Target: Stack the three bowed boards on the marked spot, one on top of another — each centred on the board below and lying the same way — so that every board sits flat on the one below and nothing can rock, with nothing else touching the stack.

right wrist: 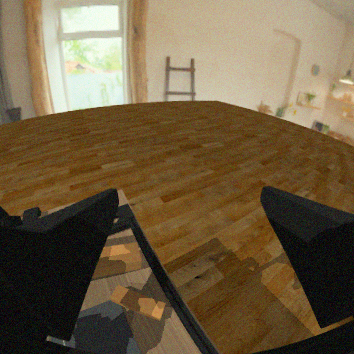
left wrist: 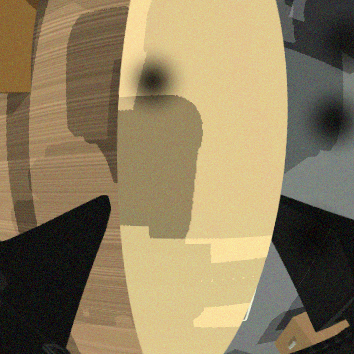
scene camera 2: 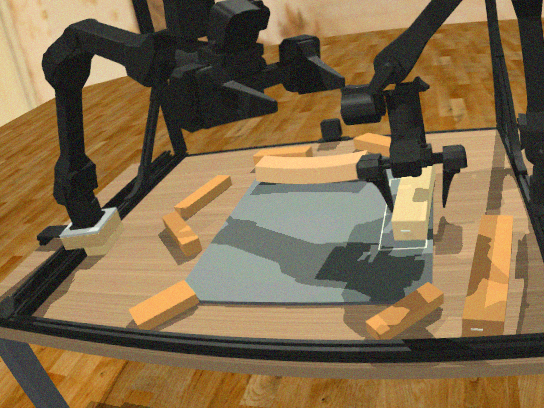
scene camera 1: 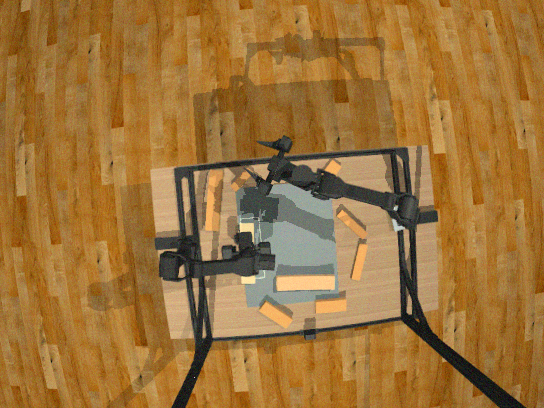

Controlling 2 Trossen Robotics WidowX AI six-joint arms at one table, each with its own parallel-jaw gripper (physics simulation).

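Places are measured from the left arm's base along level axes (x ahead, y down, z left), in centimetres.
Where they show: left gripper, between the fingertips: [left wrist: 182,199]; right gripper, between the fingertips: [right wrist: 190,194] [scene camera 2: 312,94] [scene camera 1: 250,154]; left arm's base, origin of its link: [scene camera 1: 189,247]; right arm's base, origin of its link: [scene camera 2: 87,221].
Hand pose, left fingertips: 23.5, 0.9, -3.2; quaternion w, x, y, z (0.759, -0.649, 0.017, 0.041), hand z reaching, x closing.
Observation:
Things, the pixels of their top centre, and the offset from my left fingertips, as dx, dy, dz. "spot": a spot on its surface instead. Level surfaces: height alone.
- pale yellow bowed board, centre of its top: [left wrist: 191,302] [scene camera 2: 415,178] [scene camera 1: 247,254] +0.0, -4.4, -3.0
- marked spot, a spot on its surface: [scene camera 2: 403,248] spot: +2.9, +0.5, +10.9
- orange bowed board, centre of its top: [scene camera 2: 311,157] [scene camera 1: 305,283] +20.8, -4.0, -18.8
- long orange board, centre of its top: [scene camera 2: 492,252] [right wrist: 82,260] [scene camera 1: 213,201] -9.7, -3.5, +20.2
- grey mat, height of its surface: dy +0.5
- third block, centre of its top: [scene camera 2: 405,304] [right wrist: 136,300] [scene camera 1: 241,179] +2.7, -1.4, +26.8
A pale yellow bowed board [scene camera 1: 247,228] [scene camera 2: 411,212] [left wrist: 225,125] lies lengthwise at the mat's edge, partly over the white outline of the marked spot [scene camera 2: 403,248], shifted to the right of it in scene camera 2. An orange bowed board [scene camera 1: 305,283] [scene camera 2: 307,169] lies crosswise on the mat, its top dipping in the middle. Another long orange board [scene camera 1: 212,210] [scene camera 2: 490,275] [left wrist: 15,45] lies off the mat. My left gripper [scene camera 2: 417,206] [left wrist: 182,199] is open, its fingers on either side of the pale board. My right gripper [scene camera 1: 253,156] [scene camera 2: 310,95] [right wrist: 190,194] is open and empty, high up.
Several short orange blocks lie around the grey mat [scene camera 1: 305,250] [scene camera 2: 310,210], among them one block [scene camera 1: 276,314], another block [scene camera 2: 164,305] and a third block [scene camera 2: 405,311]. A pale block with a white top [scene camera 2: 95,237] is at the right arm. Black frame bars edge the table.

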